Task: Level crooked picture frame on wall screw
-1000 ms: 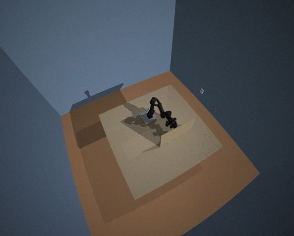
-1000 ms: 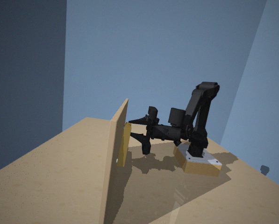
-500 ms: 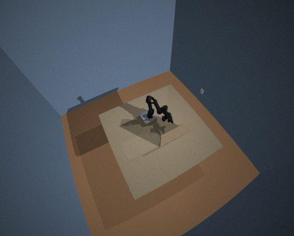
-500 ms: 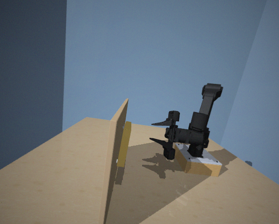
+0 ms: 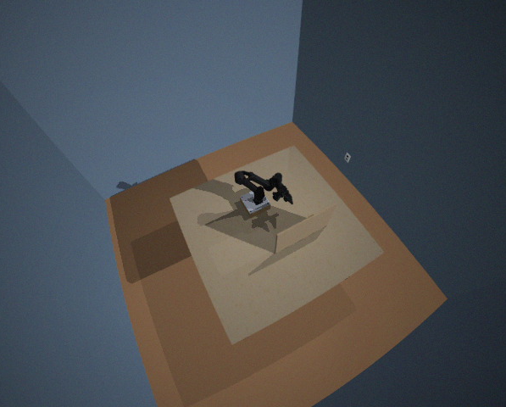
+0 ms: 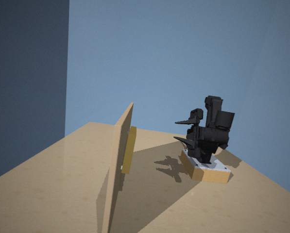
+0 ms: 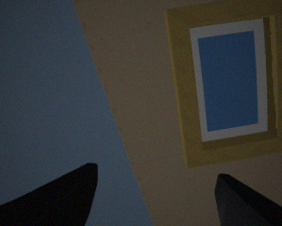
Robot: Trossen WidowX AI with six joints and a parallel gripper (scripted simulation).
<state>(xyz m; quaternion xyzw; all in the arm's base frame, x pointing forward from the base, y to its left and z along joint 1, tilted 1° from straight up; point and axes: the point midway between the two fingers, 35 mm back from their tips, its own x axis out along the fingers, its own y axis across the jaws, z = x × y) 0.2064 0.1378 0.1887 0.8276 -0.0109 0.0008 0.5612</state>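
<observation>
The picture frame is 170 mm ahead of my gripper tip, 10 mm to the left of it and 90 mm below it. From my gripper tip the other things lie so: wooden wall panel: 180 mm ahead, 100 mm below.
</observation>
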